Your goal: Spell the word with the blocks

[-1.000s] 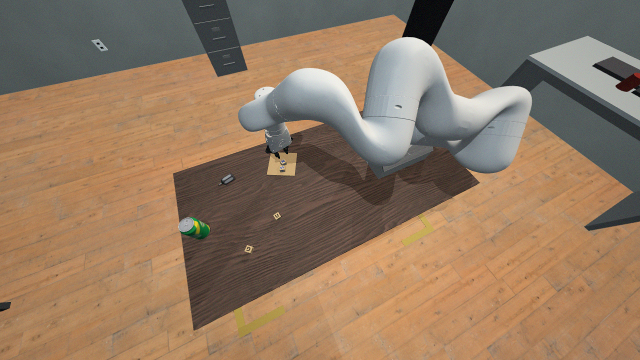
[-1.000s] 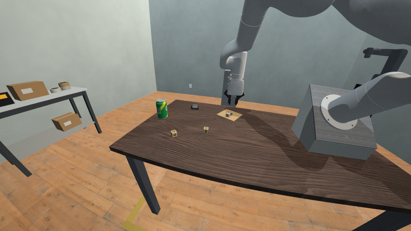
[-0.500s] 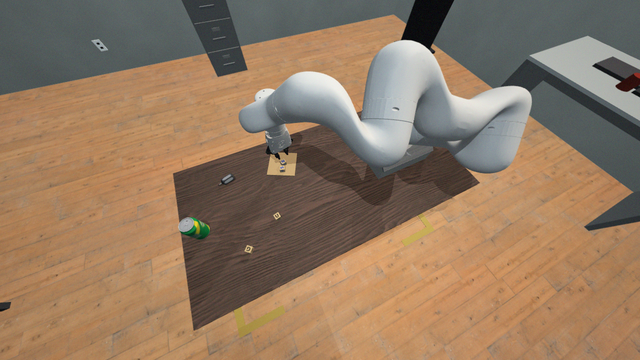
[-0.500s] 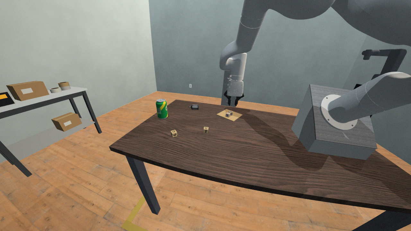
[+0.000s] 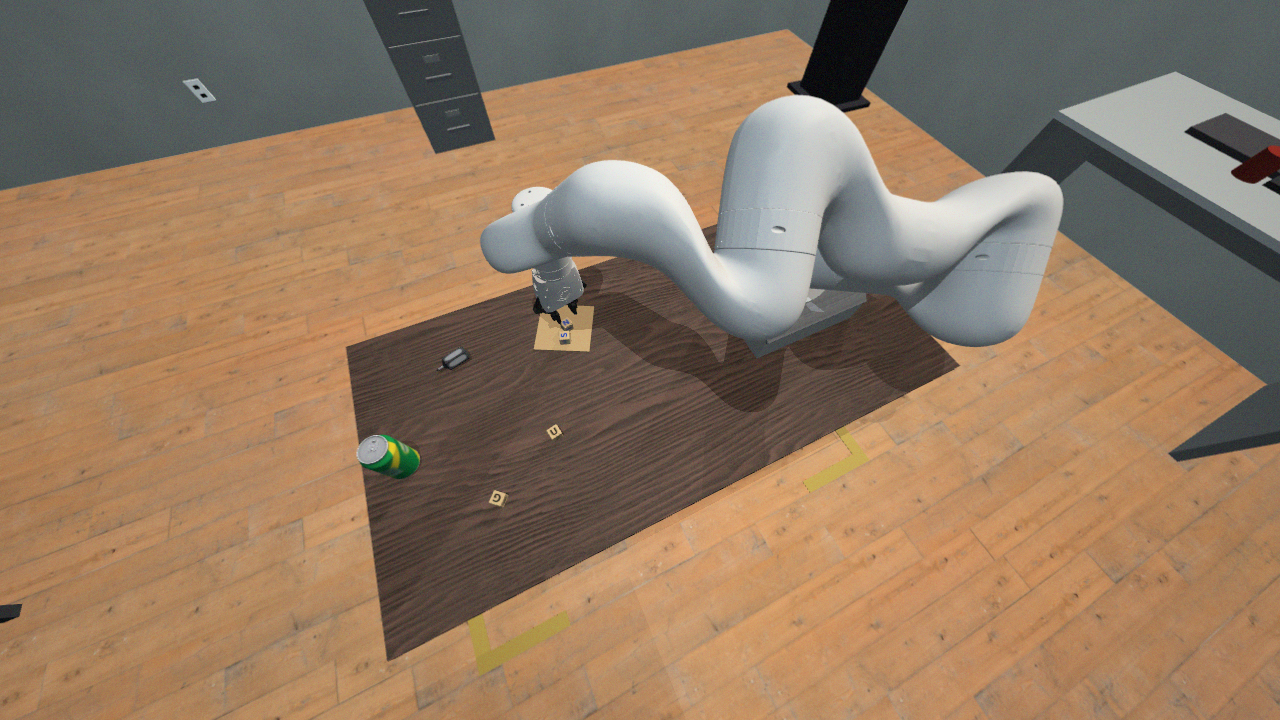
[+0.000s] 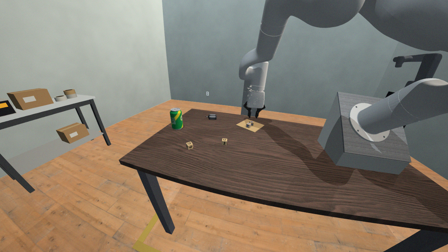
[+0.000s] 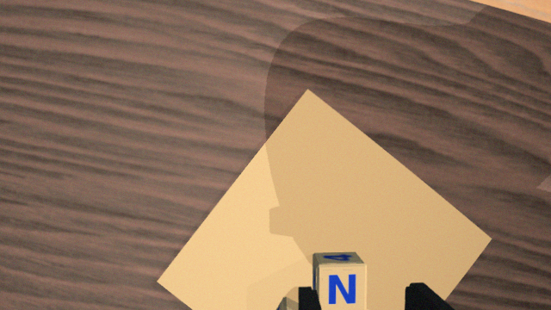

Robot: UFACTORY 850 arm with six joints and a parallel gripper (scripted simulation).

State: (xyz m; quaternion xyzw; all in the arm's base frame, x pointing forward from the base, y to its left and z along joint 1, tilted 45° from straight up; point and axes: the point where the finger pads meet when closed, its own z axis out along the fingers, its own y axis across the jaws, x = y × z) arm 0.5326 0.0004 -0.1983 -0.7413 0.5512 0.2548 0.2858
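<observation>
My hand is 60 mm above the n block. Also, from my hand: s block 20 mm ahead, 30 mm to the left, 60 mm below; tan mat 10 mm ahead, 10 mm to the right, 80 mm below; u block 110 mm ahead, 260 mm to the left, 70 mm below.
</observation>
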